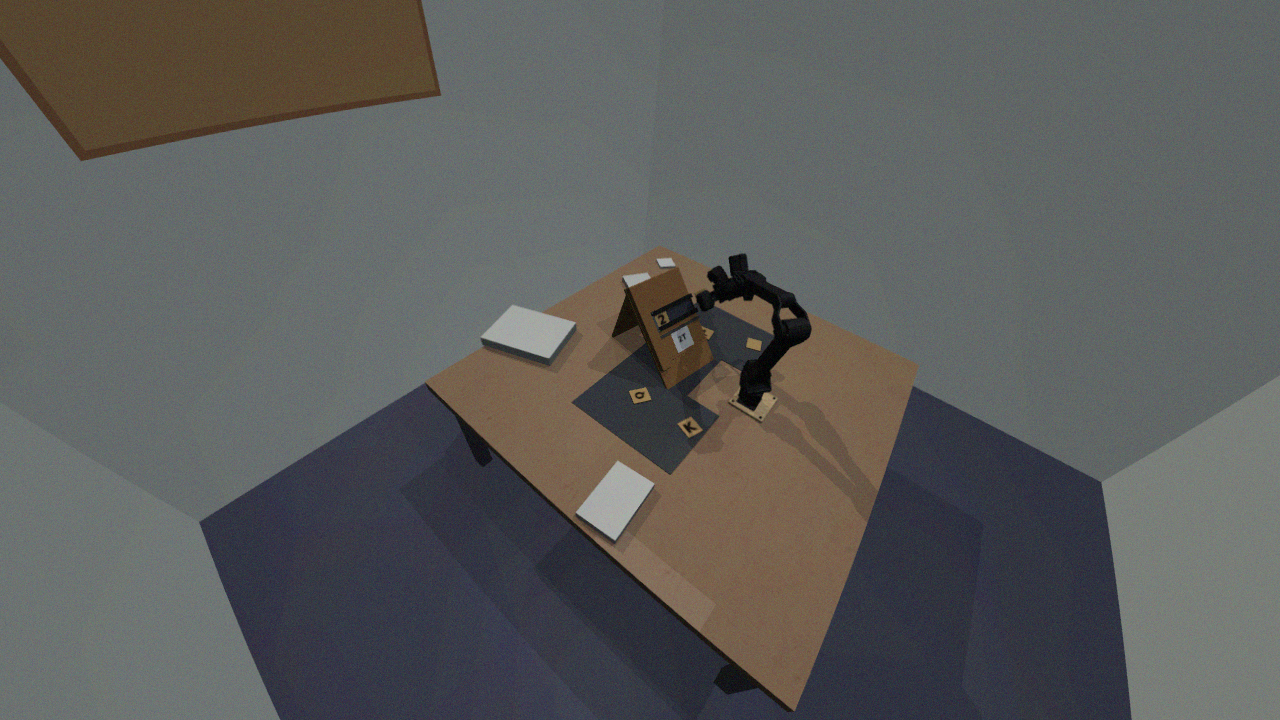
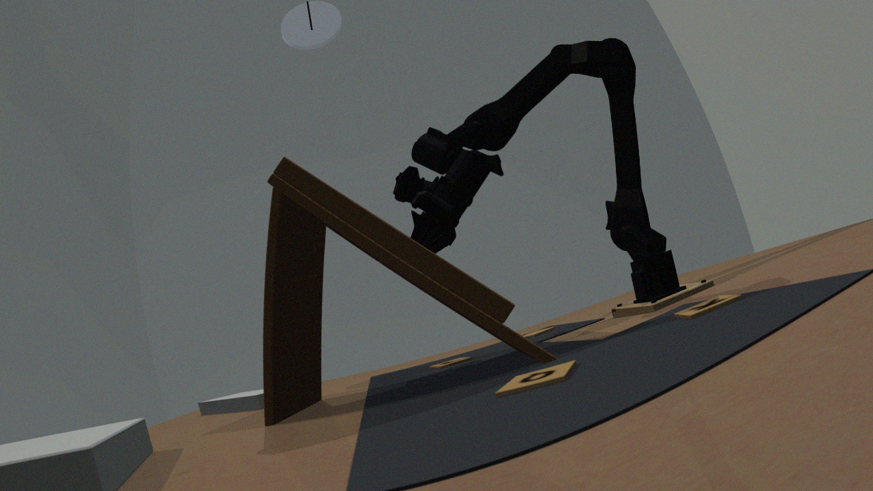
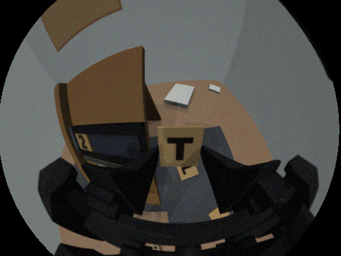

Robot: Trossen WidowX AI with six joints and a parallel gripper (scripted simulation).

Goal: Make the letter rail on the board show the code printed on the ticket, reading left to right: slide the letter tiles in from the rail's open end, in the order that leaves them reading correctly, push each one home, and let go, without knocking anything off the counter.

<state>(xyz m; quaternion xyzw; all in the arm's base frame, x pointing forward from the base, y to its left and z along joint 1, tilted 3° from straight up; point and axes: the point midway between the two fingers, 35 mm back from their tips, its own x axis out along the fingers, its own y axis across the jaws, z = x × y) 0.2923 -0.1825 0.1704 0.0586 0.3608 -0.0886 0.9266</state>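
Now: gripper tip 4 cm short of the tile marked 2 and 20 cm to the right of it. From my gripper tip the other things lie so: tile marked T right at my gripper tip; white ticket 2 cm behind, 16 cm to the left, 7 cm below; dark mat 11 cm behind, 17 cm to the left, 17 cm below.
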